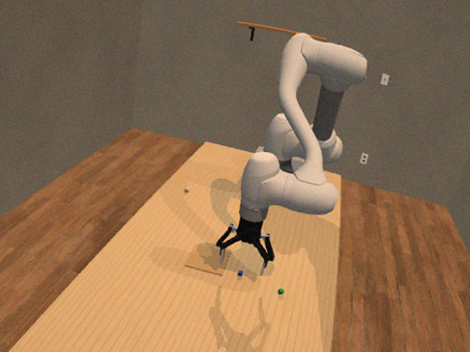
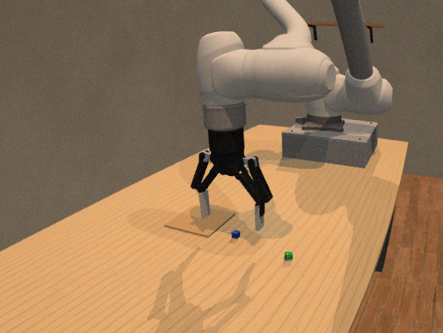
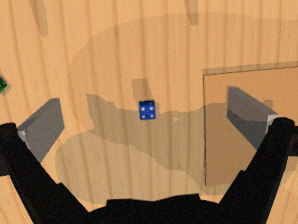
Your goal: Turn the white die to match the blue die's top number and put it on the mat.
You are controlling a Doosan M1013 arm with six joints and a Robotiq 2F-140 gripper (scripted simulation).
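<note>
Now: hand 20 mm past the blue die and 50 mm above it. Round my hand: tan mat (80 mm behind, 120 mm to the right, 60 mm below); then green die (50 mm ahead, 150 mm to the left, 50 mm below); then white die (550 mm behind, 290 mm to the right, 50 mm below).
</note>
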